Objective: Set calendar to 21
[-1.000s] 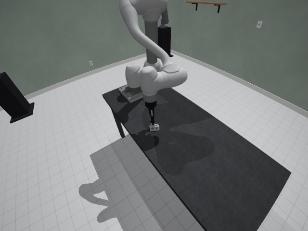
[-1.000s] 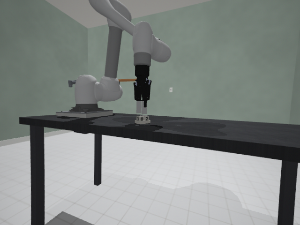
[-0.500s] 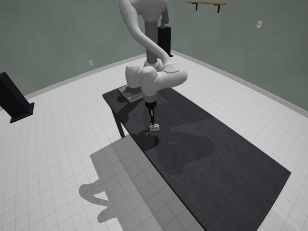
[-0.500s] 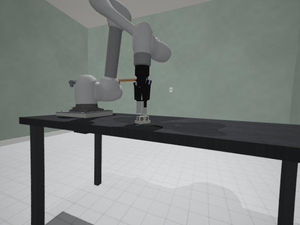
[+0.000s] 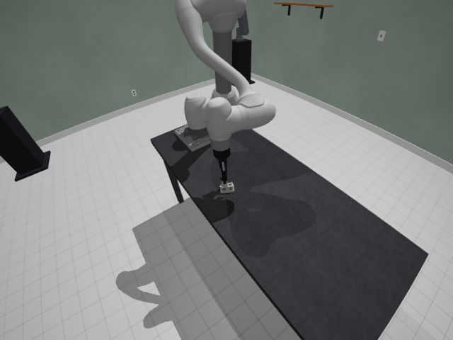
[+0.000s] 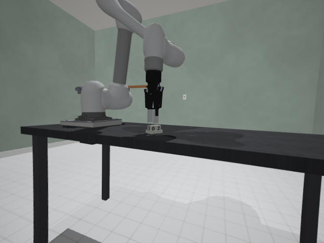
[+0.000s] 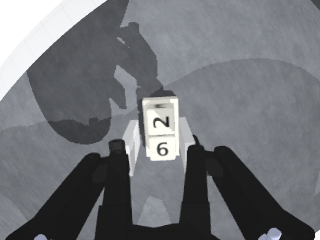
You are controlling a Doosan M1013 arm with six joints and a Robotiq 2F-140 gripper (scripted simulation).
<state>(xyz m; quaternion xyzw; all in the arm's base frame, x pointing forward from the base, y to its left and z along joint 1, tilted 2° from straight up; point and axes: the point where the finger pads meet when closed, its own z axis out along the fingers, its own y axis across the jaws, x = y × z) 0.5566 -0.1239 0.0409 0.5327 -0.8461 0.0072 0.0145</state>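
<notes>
The cube lies 10 mm ahead of my hand, 30 mm to the left of it and 60 mm below it. From my hand the other things lie so: white tray: 10 mm to the left, 80 mm below.
</notes>
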